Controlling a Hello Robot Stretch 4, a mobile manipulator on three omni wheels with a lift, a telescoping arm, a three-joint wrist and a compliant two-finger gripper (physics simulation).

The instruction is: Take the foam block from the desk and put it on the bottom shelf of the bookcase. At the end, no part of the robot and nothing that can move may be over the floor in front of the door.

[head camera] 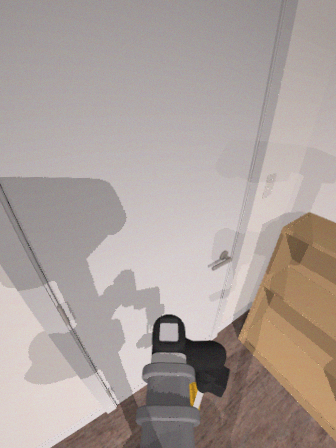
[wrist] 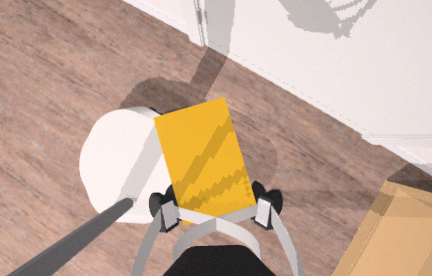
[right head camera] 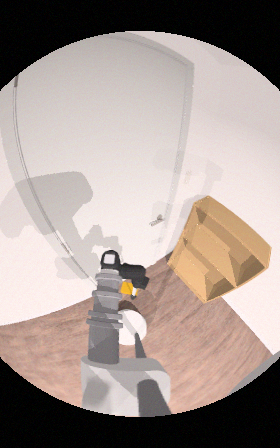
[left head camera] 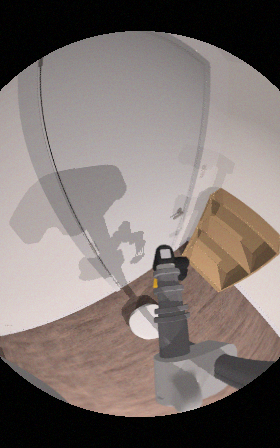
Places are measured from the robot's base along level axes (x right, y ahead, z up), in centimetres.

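Where they show: gripper, fingertip midpoint: (wrist: 215, 197) (right head camera: 135, 290); robot's base, origin of the base link: (wrist: 148, 161) (right head camera: 126, 326) (left head camera: 148, 320).
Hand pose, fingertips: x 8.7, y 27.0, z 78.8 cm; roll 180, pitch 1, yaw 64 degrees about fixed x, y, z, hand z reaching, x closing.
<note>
Each offset is from my fingertips to the top centre of the thing. "pt": to the spot under its first point.
The yellow foam block {dx -3.8, dy +1.0, dz +4.9 cm} (head camera: 193, 394) (left head camera: 155, 283) (right head camera: 128, 288) (wrist: 205, 160) is between the fingertips of my gripper (wrist: 215, 197), which is shut on it and holds it above the floor, slightly tilted in the wrist view. In the head camera view the arm and wrist hide most of the block. The wooden bookcase (head camera: 272, 280) (left head camera: 235, 230) (right head camera: 220, 240) (wrist: 367, 235) stands ahead and to the right, with its open shelves showing; the gripper is apart from it. The bottom shelf (head camera: 295, 335) shows in part. The desk does not show in these views.
The white door (head camera: 165, 125) (left head camera: 130, 115) (right head camera: 110, 115), with its handle {pt dx +16.4, dy +53.5, dz +7.1 cm} (head camera: 220, 261) (left head camera: 177, 213) (right head camera: 157, 220), is straight ahead, close beyond the gripper. A white round base part (left head camera: 144, 322) (right head camera: 134, 327) (wrist: 120, 170) is low beside the block. The bookcase is near the door's handle side.
</note>
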